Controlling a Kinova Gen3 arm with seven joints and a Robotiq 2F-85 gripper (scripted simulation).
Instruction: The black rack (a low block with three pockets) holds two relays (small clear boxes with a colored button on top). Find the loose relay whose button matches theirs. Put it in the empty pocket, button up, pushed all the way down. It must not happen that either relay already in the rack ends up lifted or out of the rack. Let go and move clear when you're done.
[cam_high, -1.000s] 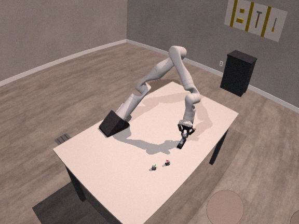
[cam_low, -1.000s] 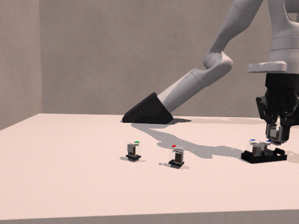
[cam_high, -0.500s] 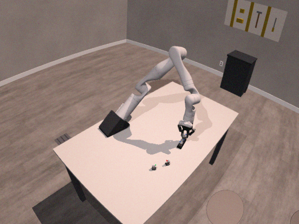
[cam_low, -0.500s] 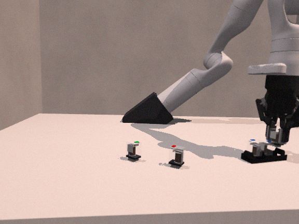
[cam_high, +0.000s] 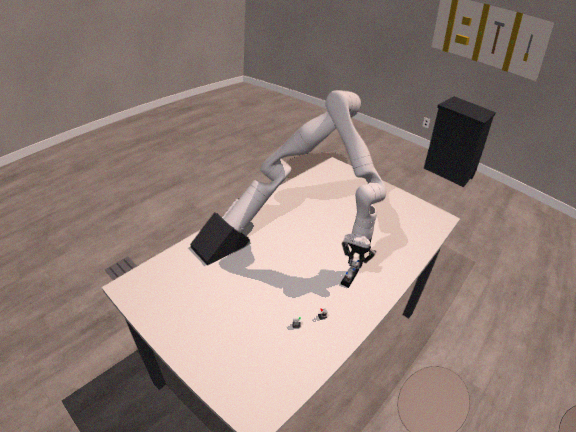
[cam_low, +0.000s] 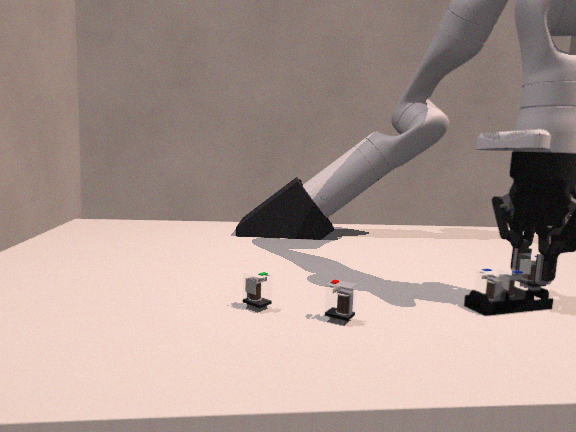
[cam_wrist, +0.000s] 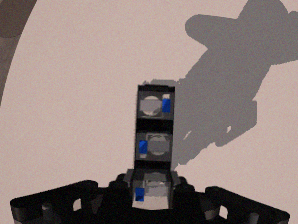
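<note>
Right now my hand is 10 mm short of the black rack, 30 mm to the left of it and 40 mm above it.
</note>
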